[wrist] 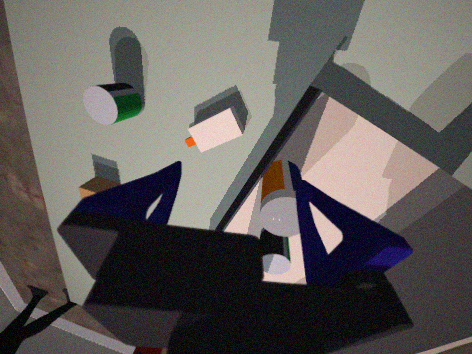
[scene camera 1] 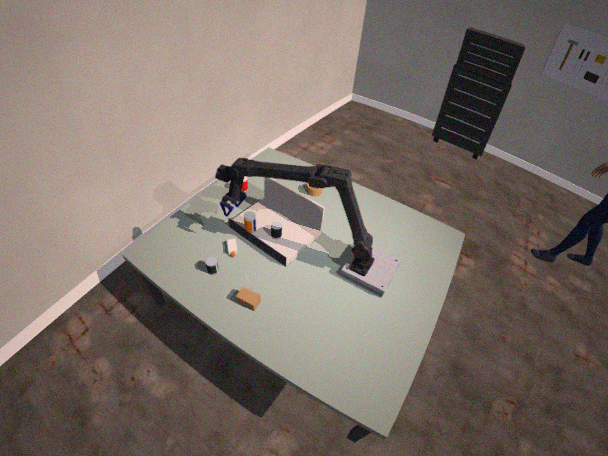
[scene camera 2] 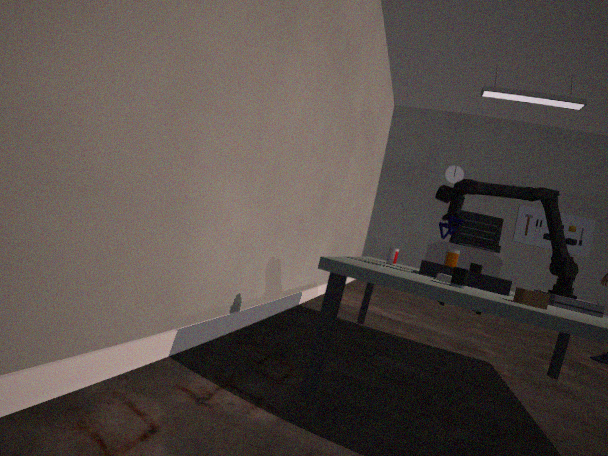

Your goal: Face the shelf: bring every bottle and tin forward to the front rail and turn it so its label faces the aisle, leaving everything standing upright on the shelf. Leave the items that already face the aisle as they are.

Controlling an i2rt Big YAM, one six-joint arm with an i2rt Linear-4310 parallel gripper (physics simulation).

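Where they show: gripper, fingertip midpoint: [wrist: 241,177] [scene camera 1: 231,211] [scene camera 2: 446,236]; arm's base, link origin: [scene camera 1: 361,264] [scene camera 2: 561,295].
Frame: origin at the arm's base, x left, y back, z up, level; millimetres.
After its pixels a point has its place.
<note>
The shelf [scene camera 1: 300,240] @(x 27, y -333, z -16 mm) [wrist: 350,150] @(x 49, y -660, z -16 mm) has a pale floor, a dark front rail and a grey back panel. On it, an orange bottle [scene camera 1: 248,225] @(x 149, y -568, z 50 mm) [scene camera 2: 452,259] @(x 151, y -581, z 47 mm) [wrist: 273,181] @(x 145, y -599, z 54 mm) with a pale top stands upright near the rail; a blue patch shows on its side in scene camera 1. A black tin [scene camera 1: 276,230] @(x 93, y -436, z 48 mm) [scene camera 2: 475,268] @(x 95, y -459, z 32 mm) [wrist: 272,244] @(x 85, y -475, z 35 mm) with a pale top stands upright farther along; a green strip shows in the wrist view, where my gripper partly hides it. My gripper [scene camera 1: 233,209] @(x 192, y -635, z 139 mm) [scene camera 2: 450,235] @(x 192, y -635, z 139 mm) [wrist: 241,177] @(x 192, y -635, z 139 mm) is open and empty above the shelf's far-left end. One finger overlaps the bottle's edge in the wrist view.
Off the shelf, on the table, are a black-and-green tin [scene camera 1: 212,266] @(x 429, y -562, z 11 mm) [wrist: 127,105] @(x 387, y -591, z -6 mm), a white box [scene camera 1: 231,246] @(x 259, y -594, z -25 mm) [wrist: 216,131] @(x 247, y -601, z -25 mm) with an orange end, an orange-brown block [scene camera 1: 248,298] @(x 458, y -326, z -4 mm) [wrist: 100,187] @(x 448, y -381, z -22 mm), a red-and-white bottle [scene camera 1: 245,183] @(x -146, y -837, z 10 mm) [scene camera 2: 395,256] @(x -133, y -846, z -3 mm) and an orange bowl [scene camera 1: 314,190] @(x -360, y -481, z -9 mm).
</note>
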